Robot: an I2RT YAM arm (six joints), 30 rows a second.
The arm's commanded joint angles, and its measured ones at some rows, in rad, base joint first. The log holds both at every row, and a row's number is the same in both.
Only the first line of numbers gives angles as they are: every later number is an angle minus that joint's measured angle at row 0.
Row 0, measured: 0.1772 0.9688 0.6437 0.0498 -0.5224 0.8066
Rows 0 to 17, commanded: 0.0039 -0.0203 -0.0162 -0.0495 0.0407 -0.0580; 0.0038 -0.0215 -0.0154 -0.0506 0.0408 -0.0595; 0.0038 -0.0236 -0.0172 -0.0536 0.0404 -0.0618; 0.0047 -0.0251 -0.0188 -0.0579 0.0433 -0.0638; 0.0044 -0.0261 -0.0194 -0.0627 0.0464 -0.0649; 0.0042 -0.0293 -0.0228 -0.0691 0.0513 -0.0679; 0.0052 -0.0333 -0.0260 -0.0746 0.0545 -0.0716; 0.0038 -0.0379 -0.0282 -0.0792 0.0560 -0.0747; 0.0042 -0.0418 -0.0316 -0.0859 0.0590 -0.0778; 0.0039 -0.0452 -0.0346 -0.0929 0.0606 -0.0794; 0.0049 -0.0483 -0.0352 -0.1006 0.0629 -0.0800; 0.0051 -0.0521 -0.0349 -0.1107 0.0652 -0.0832; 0.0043 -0.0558 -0.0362 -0.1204 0.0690 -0.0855; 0.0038 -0.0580 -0.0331 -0.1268 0.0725 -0.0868; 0.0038 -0.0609 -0.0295 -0.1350 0.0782 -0.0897; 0.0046 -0.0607 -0.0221 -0.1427 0.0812 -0.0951; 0.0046 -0.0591 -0.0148 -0.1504 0.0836 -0.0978; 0.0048 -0.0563 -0.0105 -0.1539 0.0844 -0.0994
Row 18, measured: 0.0000 -0.0428 -0.0278 -0.1187 0.0614 -0.0560
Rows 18 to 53, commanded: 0.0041 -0.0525 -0.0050 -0.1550 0.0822 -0.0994; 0.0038 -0.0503 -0.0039 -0.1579 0.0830 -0.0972; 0.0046 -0.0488 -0.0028 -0.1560 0.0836 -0.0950; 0.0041 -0.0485 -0.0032 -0.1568 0.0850 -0.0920; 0.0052 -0.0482 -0.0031 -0.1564 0.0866 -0.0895; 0.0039 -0.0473 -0.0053 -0.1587 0.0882 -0.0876; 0.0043 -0.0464 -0.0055 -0.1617 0.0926 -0.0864; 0.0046 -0.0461 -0.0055 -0.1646 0.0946 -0.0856; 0.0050 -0.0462 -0.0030 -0.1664 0.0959 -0.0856; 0.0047 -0.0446 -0.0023 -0.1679 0.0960 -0.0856; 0.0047 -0.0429 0.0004 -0.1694 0.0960 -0.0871; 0.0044 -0.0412 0.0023 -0.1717 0.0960 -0.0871; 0.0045 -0.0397 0.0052 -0.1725 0.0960 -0.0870; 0.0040 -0.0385 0.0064 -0.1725 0.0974 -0.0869; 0.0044 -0.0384 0.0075 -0.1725 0.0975 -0.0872; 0.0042 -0.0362 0.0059 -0.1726 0.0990 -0.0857; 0.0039 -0.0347 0.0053 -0.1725 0.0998 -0.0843; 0.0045 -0.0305 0.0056 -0.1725 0.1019 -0.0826; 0.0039 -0.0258 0.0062 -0.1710 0.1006 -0.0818; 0.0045 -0.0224 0.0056 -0.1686 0.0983 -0.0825; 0.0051 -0.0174 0.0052 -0.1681 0.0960 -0.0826; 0.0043 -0.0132 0.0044 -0.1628 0.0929 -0.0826; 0.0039 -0.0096 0.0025 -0.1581 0.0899 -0.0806; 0.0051 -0.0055 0.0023 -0.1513 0.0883 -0.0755; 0.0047 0.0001 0.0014 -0.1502 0.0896 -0.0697; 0.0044 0.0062 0.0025 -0.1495 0.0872 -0.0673; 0.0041 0.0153 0.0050 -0.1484 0.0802 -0.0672; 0.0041 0.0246 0.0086 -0.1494 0.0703 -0.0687; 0.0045 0.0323 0.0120 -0.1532 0.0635 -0.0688; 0.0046 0.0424 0.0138 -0.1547 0.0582 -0.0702; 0.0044 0.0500 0.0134 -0.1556 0.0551 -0.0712; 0.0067 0.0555 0.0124 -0.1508 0.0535 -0.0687; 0.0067 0.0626 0.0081 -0.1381 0.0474 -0.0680; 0.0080 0.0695 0.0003 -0.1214 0.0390 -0.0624; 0.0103 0.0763 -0.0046 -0.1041 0.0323 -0.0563; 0.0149 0.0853 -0.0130 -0.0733 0.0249 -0.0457
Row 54, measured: 0.0046 0.0694 -0.0198 -0.1396 0.0557 -0.0526
